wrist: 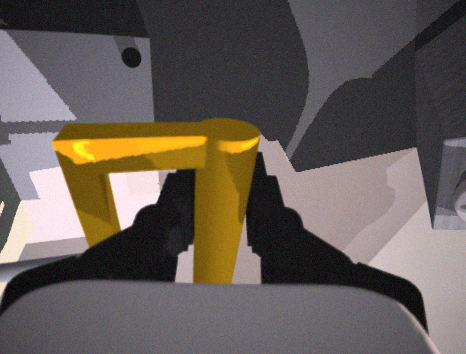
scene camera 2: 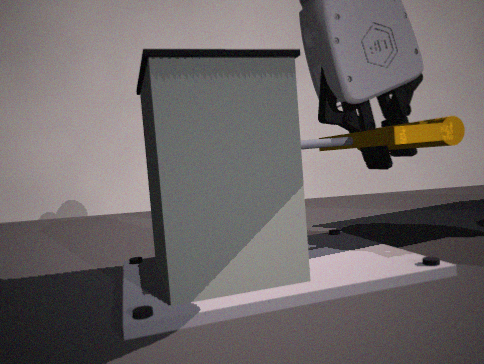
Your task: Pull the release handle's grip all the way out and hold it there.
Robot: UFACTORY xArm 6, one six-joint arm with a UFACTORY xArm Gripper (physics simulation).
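Note:
The release handle's yellow grip is a frame with a round bar at its outer end. It stands out to the right of the grey-green housing in the scene view, well apart from its wall, on a light grey rod. My gripper is shut on the grip, with one black finger on each side of the round bar in the wrist view. One finger reaches through the frame's opening. The fingers and gripper body hide part of the bar and frame.
The housing has a black top lid and stands on a pale base plate with dark bolts at its corners. A grey upright object stands at the wrist view's right edge. Dark shadows cross the floor.

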